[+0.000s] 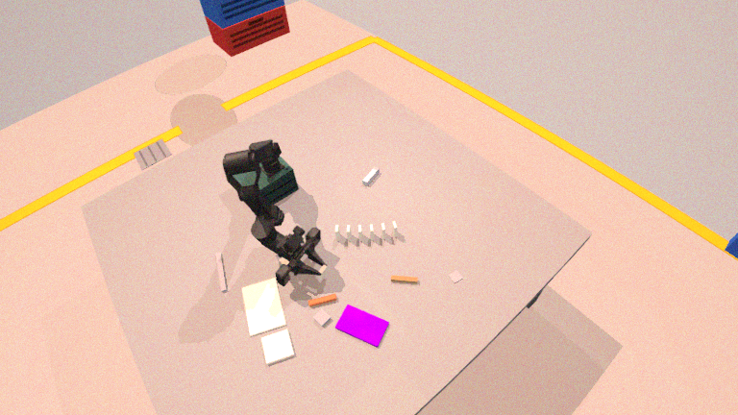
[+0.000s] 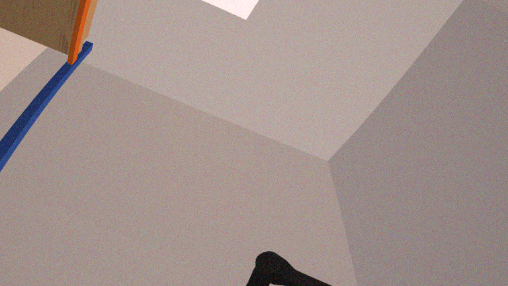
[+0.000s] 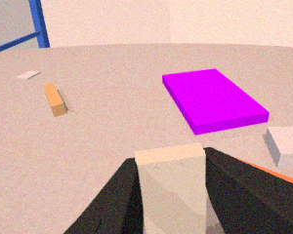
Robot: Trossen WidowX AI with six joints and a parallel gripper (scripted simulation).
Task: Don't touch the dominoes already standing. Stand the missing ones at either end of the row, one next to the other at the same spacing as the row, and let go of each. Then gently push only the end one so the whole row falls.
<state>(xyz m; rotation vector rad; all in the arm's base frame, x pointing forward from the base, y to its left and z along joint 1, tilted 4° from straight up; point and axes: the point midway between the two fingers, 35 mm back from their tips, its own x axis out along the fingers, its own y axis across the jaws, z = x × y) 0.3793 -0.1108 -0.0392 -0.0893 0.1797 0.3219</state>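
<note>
Right now my gripper tip is 180 mm short of the magenta card, 10 mm to the left of it and 50 mm above it. Round my gripper tip: thin pale bar (240 mm behind, 230 mm to the right, 50 mm below).
</note>
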